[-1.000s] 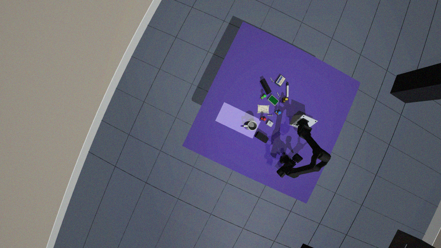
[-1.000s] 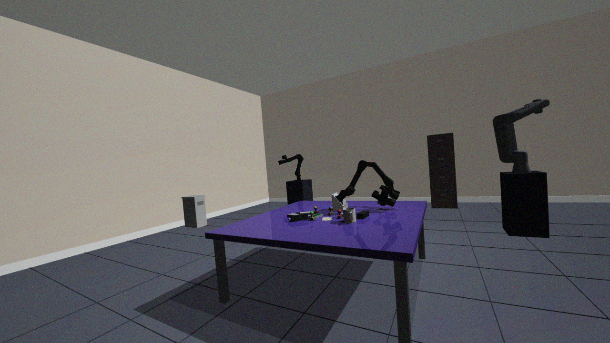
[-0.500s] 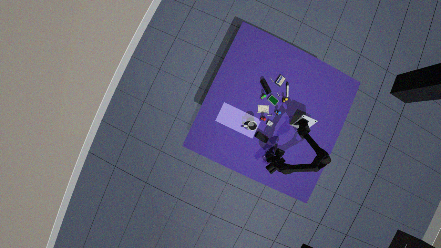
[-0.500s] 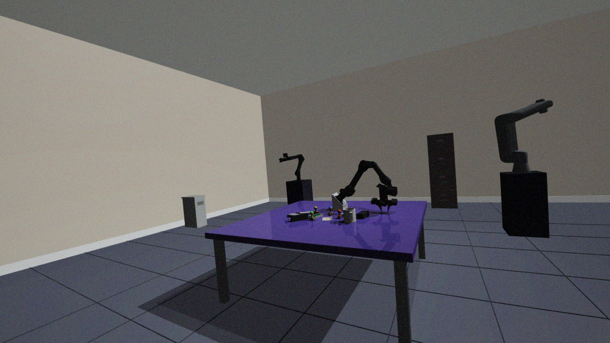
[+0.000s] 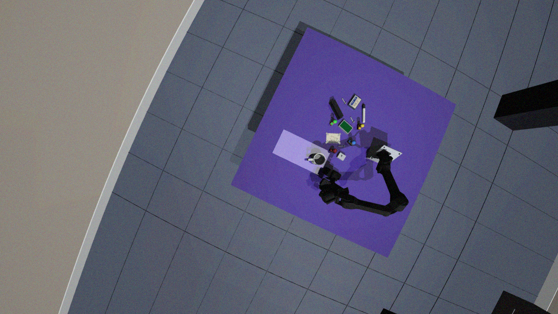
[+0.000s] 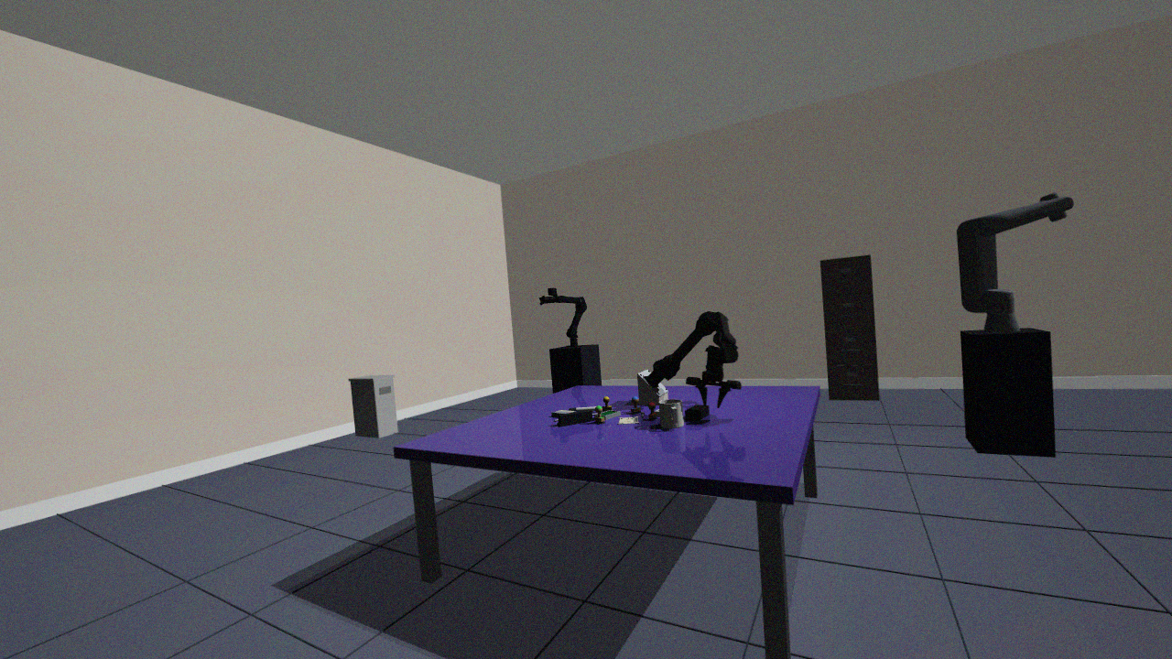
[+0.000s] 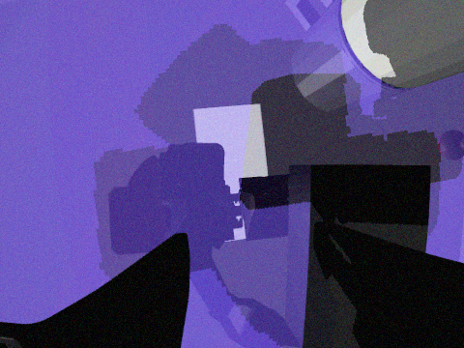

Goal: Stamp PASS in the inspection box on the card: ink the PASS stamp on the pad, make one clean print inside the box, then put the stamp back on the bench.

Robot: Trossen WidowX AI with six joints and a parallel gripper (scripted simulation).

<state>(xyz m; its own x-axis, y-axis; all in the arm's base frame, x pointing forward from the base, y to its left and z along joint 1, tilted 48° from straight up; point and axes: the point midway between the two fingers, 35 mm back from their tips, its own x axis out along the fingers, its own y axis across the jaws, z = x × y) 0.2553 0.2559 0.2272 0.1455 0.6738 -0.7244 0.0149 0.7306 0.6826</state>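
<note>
The green stamp lies 40 cm to the right of my gripper tip, 12 cm ahead of it and 3 cm below it. The rest, counted from my gripper tip: mug: 12 cm ahead, 11 cm to the right, 1 cm below; then black box: 6 cm to the right, 3 cm below, 3 cm behind; then red stamp: 22 cm to the right, 3 cm below, 3 cm ahead.
</note>
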